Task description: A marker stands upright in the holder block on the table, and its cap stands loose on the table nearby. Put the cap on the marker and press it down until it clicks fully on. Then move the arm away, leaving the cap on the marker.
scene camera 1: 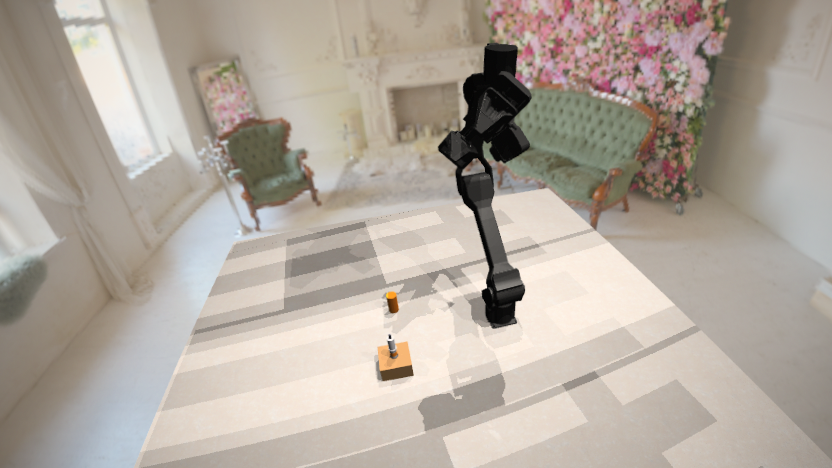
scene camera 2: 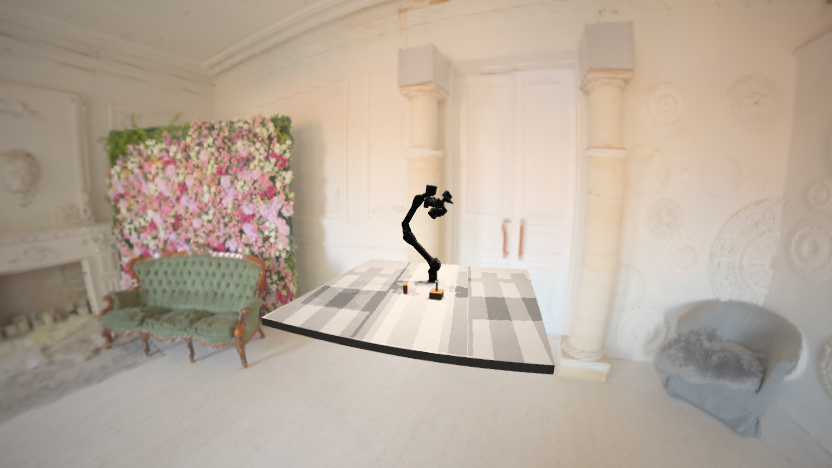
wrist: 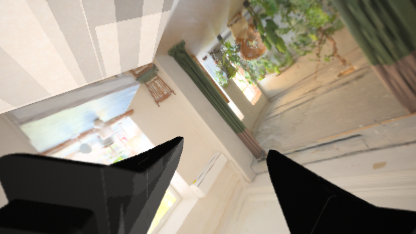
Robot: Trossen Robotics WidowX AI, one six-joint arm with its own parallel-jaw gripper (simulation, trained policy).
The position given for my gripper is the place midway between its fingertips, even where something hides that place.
Observation:
In view: my gripper (scene camera 1: 464,146).
My gripper shows as well in the wrist view (wrist: 225,148).

